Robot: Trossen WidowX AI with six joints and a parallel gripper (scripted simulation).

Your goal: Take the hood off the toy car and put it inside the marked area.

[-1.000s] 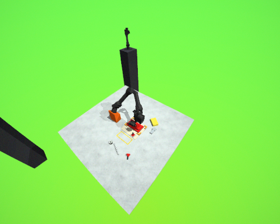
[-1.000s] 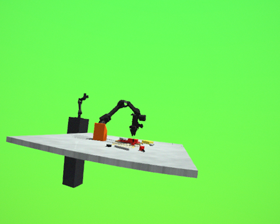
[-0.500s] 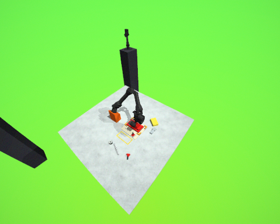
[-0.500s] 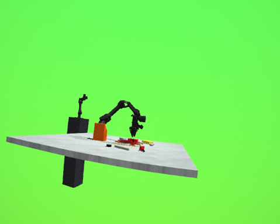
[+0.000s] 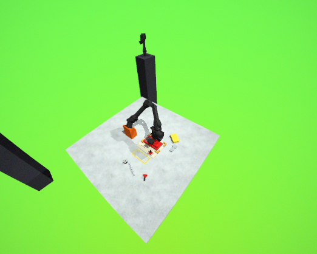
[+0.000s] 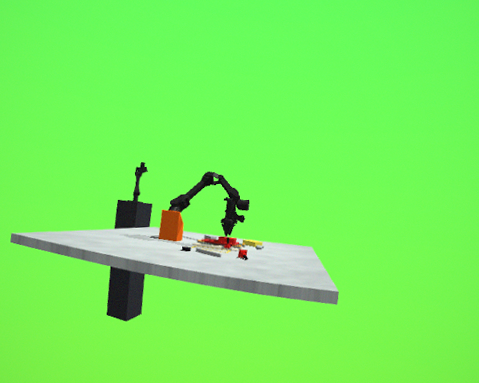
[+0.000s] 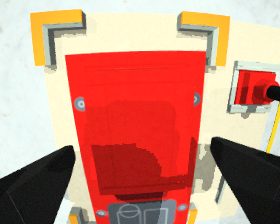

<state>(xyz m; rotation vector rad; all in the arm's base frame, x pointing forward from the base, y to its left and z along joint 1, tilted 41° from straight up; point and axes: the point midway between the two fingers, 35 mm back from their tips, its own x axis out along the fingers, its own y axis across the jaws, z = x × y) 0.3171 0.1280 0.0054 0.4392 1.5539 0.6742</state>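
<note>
Right now my gripper tip is 2 cm above the red hood. From my gripper tip the other things lie so: wheel: 7 cm behind, 36 cm to the right, 5 cm below; then yellow block: 10 cm ahead, 21 cm to the left, 4 cm below.
</note>
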